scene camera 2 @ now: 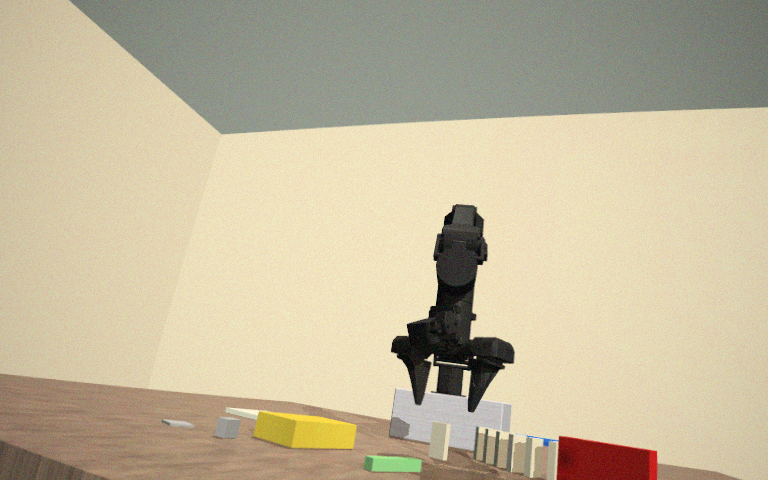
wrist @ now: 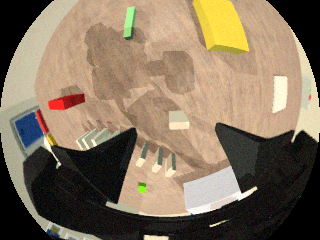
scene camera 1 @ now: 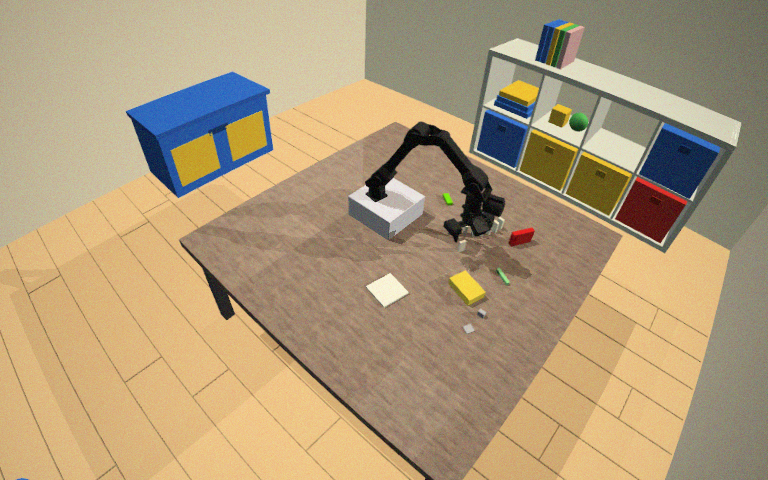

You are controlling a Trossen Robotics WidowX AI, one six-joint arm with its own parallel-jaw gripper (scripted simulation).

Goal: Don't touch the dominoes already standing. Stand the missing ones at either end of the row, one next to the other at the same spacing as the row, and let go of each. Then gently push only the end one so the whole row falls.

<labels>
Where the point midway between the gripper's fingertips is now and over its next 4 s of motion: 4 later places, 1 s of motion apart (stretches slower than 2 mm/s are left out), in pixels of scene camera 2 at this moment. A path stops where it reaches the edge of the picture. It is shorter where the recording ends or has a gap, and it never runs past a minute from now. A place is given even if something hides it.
My gripper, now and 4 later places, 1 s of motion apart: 443, 408; 440, 441; 475, 354; 476, 419; 478, 388
</labels>
